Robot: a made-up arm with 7 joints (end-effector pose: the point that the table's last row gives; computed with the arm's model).
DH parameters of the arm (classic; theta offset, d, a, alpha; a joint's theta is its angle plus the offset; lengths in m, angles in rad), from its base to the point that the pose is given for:
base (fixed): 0 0.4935 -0.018 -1.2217
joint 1: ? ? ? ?
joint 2: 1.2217 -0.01 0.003 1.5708
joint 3: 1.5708 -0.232 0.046 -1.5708
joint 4: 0 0.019 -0.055 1.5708
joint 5: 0 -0.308 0.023 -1.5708
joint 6: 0 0.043 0.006 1.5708
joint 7: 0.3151 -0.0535 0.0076 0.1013
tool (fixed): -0.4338 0.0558 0 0
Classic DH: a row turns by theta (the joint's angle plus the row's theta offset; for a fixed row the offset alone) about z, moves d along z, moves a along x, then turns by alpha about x.
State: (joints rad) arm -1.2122 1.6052 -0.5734 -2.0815 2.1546 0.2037 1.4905
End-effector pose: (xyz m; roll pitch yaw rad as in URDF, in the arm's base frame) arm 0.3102 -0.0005 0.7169 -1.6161 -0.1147 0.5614
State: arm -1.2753 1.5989 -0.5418 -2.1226 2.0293 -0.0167 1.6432
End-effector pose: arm 0.2785 -0.0186 0.7432 -1.8725 -0.1678 0.5309
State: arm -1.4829 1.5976 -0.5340 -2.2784 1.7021 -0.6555 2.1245
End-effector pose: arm 0.1837 -0.0760 0.7768 -2.3550 -0.4337 0.0620
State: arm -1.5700 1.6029 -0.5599 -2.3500 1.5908 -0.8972 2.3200
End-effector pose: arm 0.1491 -0.0986 0.7749 -2.3338 -0.5677 -0.2721
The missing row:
joint 1: -1.5708 -0.0393 0.0032 -1.5708
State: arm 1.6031 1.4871 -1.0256 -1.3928 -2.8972 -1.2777 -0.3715
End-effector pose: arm -0.4319 0.1923 0.4305 2.0990 -0.3223 0.6202
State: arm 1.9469 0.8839 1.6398 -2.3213 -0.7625 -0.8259 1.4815
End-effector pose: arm 0.1096 0.1780 0.5791 0.6758 -0.1612 -1.2808
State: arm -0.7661 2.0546 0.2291 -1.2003 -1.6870 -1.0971 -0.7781
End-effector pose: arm 0.1219 0.1948 0.8692 -1.5093 0.5021 1.9127
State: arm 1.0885 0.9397 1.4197 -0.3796 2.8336 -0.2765 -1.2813
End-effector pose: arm -0.3824 0.3716 0.4191 -1.1837 -1.2554 -2.6643
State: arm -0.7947 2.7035 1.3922 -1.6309 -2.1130 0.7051 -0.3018
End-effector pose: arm -0.2657 -0.2230 0.7965 0.2960 -1.1503 -2.3777
